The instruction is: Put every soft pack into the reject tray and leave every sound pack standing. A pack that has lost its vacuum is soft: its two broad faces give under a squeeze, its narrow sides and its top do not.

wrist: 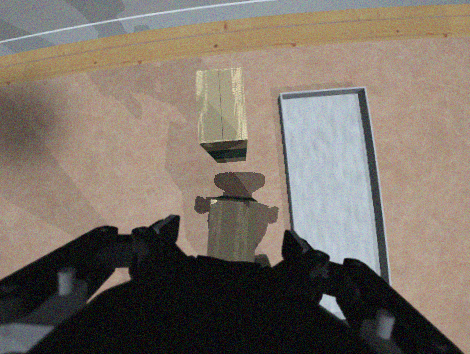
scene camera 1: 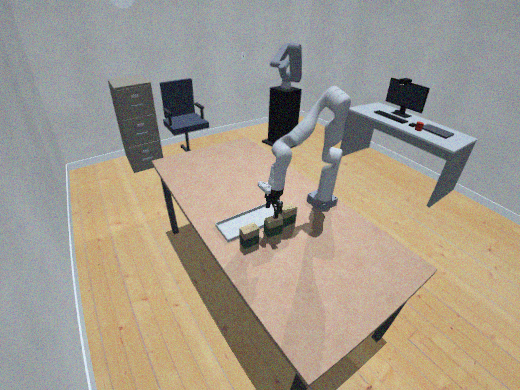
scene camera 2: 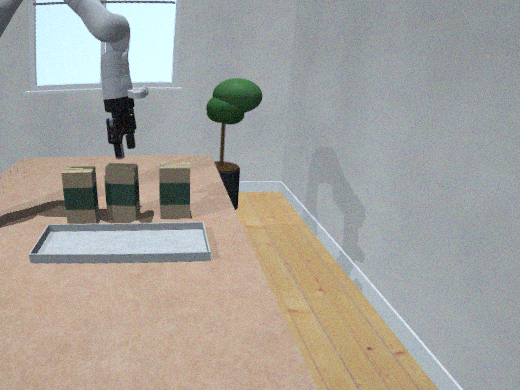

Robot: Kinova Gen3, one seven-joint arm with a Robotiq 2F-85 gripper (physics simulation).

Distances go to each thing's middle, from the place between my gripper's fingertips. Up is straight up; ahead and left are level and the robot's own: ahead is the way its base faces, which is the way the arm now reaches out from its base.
My hand is 3 cm past the reject tray (scene camera 2: 178,241), 16 cm to the left of it and 16 cm above it.
